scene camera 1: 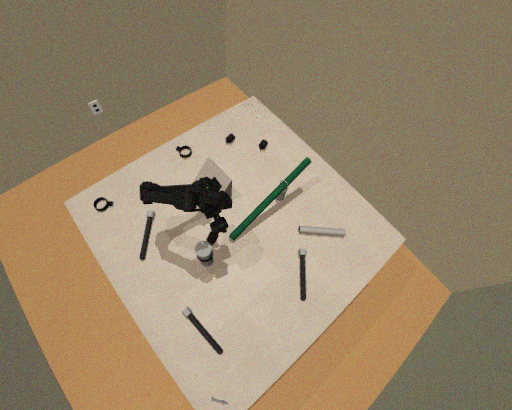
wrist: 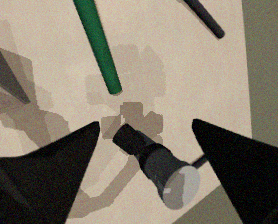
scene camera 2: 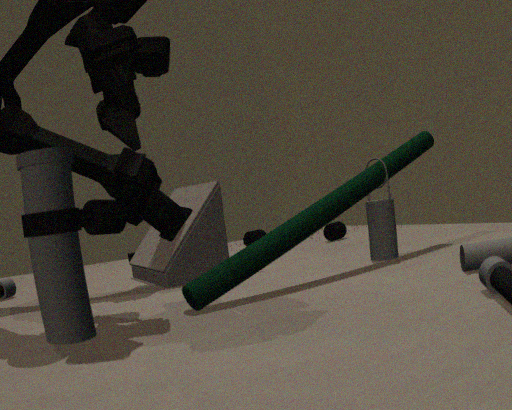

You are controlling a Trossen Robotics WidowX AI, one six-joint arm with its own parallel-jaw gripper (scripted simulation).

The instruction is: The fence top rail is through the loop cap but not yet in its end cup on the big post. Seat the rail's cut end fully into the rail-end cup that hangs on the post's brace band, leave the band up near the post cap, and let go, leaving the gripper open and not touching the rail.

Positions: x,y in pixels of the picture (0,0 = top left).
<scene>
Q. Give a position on a black rail-end cup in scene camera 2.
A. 110,217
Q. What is the gripper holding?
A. Nothing.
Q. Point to a green top rail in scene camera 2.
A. At 207,287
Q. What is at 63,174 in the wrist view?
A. The gripper.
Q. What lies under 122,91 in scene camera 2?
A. The gripper.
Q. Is the gripper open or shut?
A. Open.
</scene>
